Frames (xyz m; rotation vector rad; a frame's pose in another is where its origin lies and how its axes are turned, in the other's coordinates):
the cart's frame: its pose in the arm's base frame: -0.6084 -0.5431 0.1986 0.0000 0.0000 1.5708
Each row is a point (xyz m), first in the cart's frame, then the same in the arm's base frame.
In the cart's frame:
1: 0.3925 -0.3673 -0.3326
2: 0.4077 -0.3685 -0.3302
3: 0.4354 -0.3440 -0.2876
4: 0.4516 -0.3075 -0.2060
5: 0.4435 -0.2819 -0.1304
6: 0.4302 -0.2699 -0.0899
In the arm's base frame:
1: -0.2411 -0.1506 -0.1340
2: -0.2399 -0.1354 -0.1316
3: -0.2644 -0.1077 -0.0890
4: -0.3009 -0.0915 -0.0074
5: -0.3265 -0.0996 0.0682
6: -0.3385 -0.1129 0.1087

